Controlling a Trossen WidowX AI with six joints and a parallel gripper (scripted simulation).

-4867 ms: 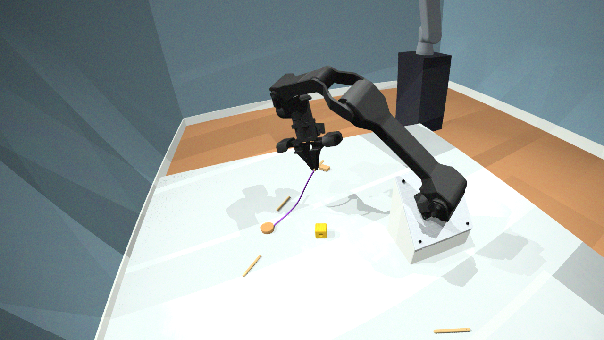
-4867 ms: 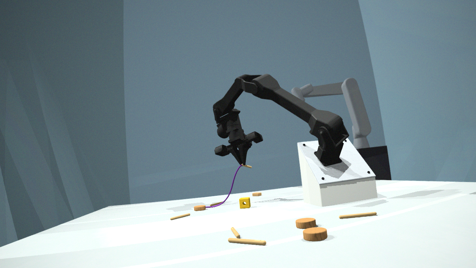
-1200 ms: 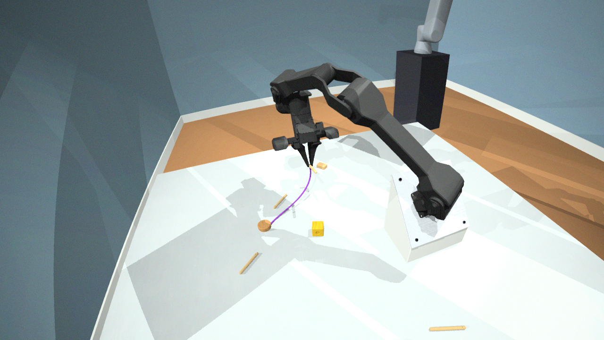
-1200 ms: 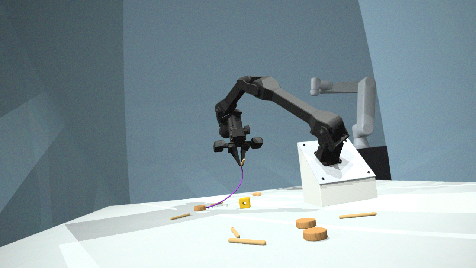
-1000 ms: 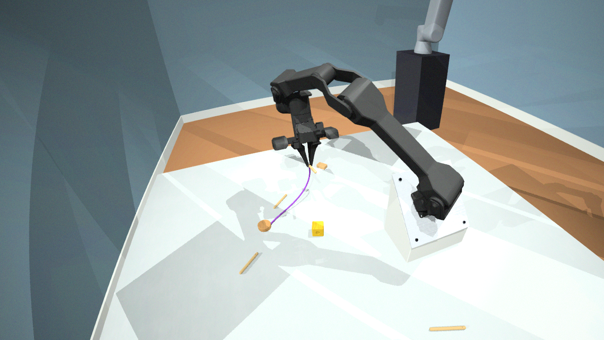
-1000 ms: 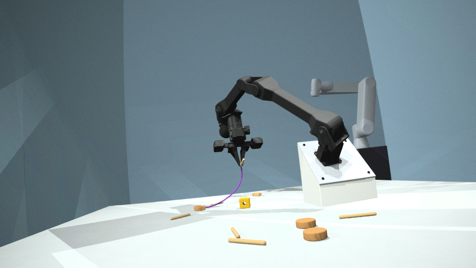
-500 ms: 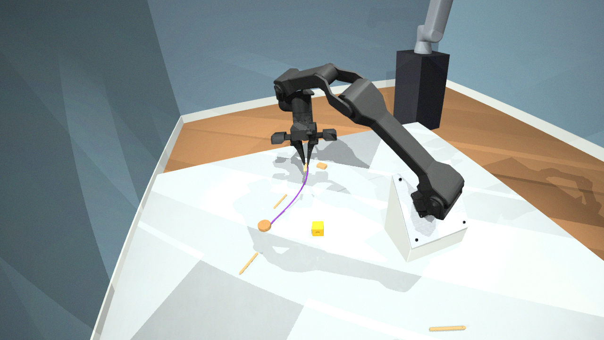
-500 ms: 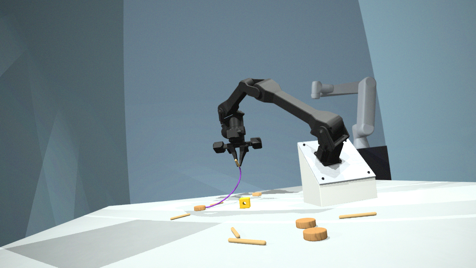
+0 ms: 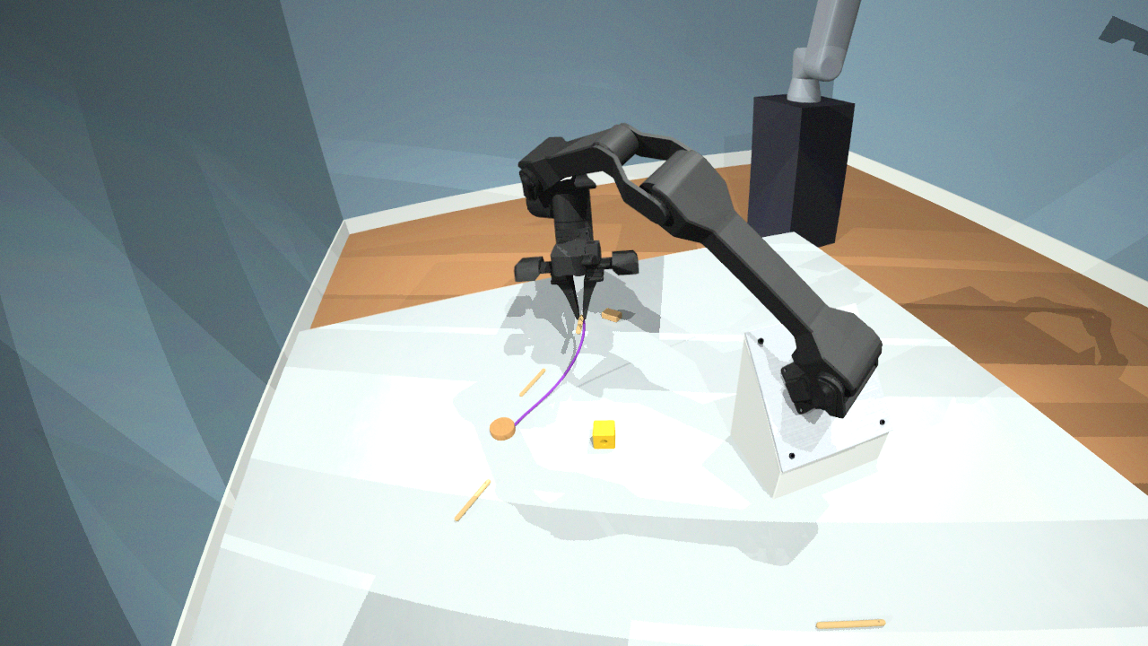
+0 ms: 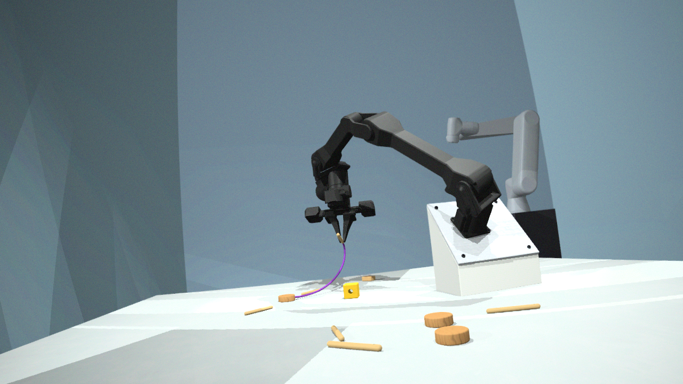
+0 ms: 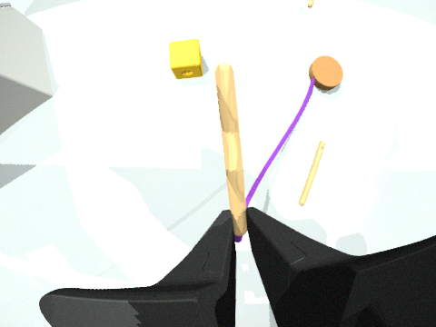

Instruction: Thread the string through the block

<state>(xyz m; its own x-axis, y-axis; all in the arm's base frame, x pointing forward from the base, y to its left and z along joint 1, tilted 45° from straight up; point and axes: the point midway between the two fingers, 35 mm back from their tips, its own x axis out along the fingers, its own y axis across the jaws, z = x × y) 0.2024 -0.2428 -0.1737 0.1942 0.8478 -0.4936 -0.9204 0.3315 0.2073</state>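
The yellow block lies 30 mm ahead of my gripper tip, 150 mm to the left of it and 110 mm below it. Round my gripper tip: small wooden piece 110 mm behind, 160 mm to the right, 120 mm below; round wooden button 170 mm ahead, 60 mm to the left, 120 mm below.
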